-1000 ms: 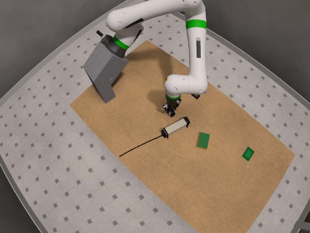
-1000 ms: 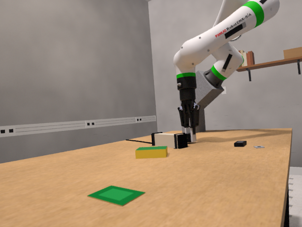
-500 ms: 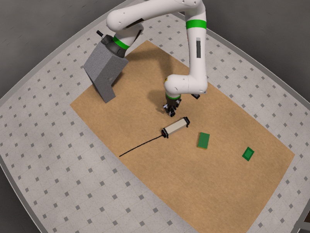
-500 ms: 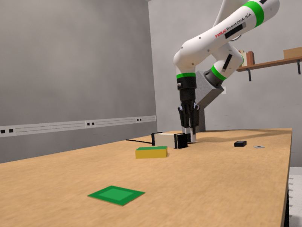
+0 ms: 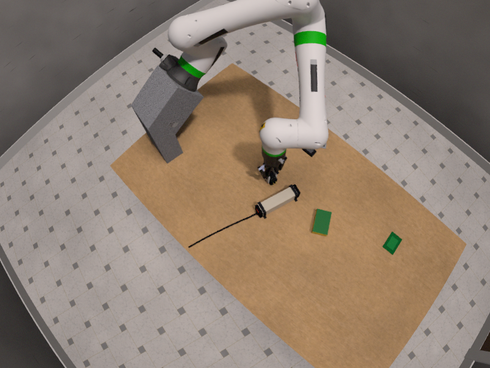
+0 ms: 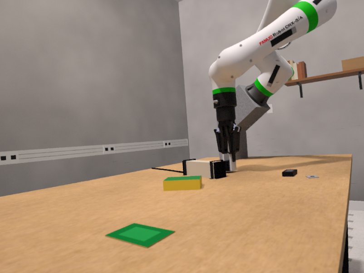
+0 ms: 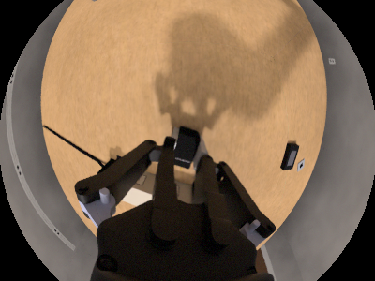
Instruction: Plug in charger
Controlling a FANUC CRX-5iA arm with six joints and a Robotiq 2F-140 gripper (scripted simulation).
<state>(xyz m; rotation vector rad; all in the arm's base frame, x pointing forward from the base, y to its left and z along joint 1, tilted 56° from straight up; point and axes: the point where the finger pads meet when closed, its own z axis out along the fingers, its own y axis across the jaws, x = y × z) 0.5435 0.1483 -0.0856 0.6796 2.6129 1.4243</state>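
Right now the charger is 1 cm ahead of my hand and 1 cm below it. Round my hand: tiny grey square (9 cm ahead, 31 cm to the left, 4 cm below); flat green tile (63 cm ahead, 12 cm to the left, 4 cm below); green-topped yellow block (30 cm ahead, 2 cm to the right, 3 cm below).
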